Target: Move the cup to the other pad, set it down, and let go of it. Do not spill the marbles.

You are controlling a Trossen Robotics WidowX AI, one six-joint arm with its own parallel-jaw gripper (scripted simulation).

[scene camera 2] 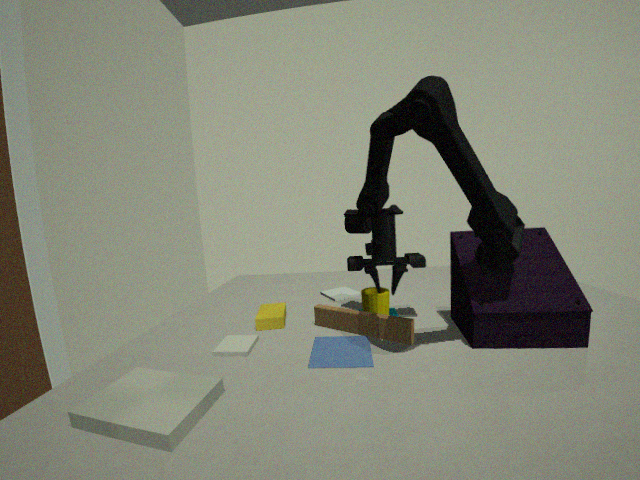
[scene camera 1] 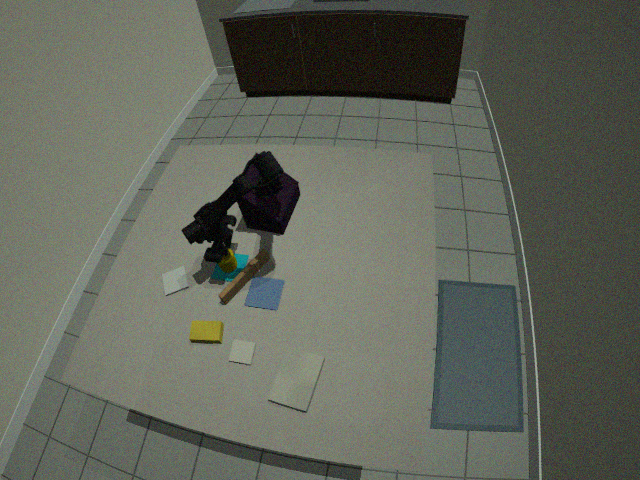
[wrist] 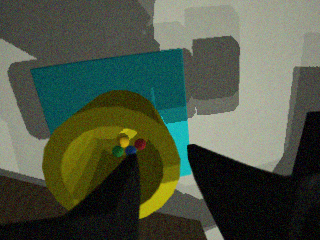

Labels:
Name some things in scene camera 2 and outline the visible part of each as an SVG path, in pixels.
The gripper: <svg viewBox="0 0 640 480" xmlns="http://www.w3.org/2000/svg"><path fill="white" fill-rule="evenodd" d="M396 233L385 235L372 234L371 243L365 244L367 256L371 255L372 259L363 259L363 256L349 256L347 258L348 271L361 271L364 268L365 273L371 275L378 294L381 294L376 266L394 265L391 295L394 295L403 273L408 272L407 264L412 268L426 268L426 258L419 253L405 253L404 257L396 257Z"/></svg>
A yellow block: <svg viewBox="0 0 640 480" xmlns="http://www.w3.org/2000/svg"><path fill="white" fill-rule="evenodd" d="M286 304L261 304L255 319L256 331L284 328Z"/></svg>

